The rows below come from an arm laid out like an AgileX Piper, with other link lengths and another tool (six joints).
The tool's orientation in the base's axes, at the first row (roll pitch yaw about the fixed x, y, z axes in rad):
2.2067, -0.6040, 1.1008
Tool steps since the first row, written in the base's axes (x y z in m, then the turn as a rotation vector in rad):
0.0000, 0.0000, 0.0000, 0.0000, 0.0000, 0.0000
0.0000, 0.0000, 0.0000, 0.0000, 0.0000, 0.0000
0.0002, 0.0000, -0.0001, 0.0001, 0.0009, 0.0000
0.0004, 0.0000, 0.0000, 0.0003, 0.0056, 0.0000
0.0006, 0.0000, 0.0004, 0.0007, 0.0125, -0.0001
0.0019, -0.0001, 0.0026, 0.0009, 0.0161, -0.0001
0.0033, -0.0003, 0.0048, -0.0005, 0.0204, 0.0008
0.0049, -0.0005, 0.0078, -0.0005, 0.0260, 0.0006
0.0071, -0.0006, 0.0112, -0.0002, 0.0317, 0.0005
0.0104, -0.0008, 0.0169, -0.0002, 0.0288, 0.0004
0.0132, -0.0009, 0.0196, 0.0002, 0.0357, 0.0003
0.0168, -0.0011, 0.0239, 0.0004, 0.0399, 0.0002
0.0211, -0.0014, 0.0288, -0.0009, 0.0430, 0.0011
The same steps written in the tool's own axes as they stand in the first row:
0.0000, 0.0000, 0.0000, 0.0000, 0.0000, 0.0000
0.0000, 0.0000, 0.0000, 0.0000, 0.0000, 0.0000
0.0000, 0.0000, 0.0002, 0.0007, -0.0006, 0.0000
0.0001, 0.0001, 0.0003, 0.0042, -0.0037, -0.0001
0.0005, 0.0005, 0.0003, 0.0094, -0.0083, -0.0001
0.0021, 0.0024, 0.0004, 0.0121, -0.0107, -0.0002
0.0037, 0.0044, 0.0005, 0.0152, -0.0134, -0.0021
0.0059, 0.0071, 0.0005, 0.0192, -0.0173, -0.0024
0.0086, 0.0101, 0.0007, 0.0235, -0.0212, -0.0024
0.0129, 0.0151, 0.0008, 0.0213, -0.0193, -0.0022
0.0154, 0.0178, 0.0020, 0.0264, -0.0239, -0.0022
0.0190, 0.0220, 0.0030, 0.0295, -0.0267, -0.0023
0.0232, 0.0268, 0.0044, 0.0318, -0.0286, -0.0041

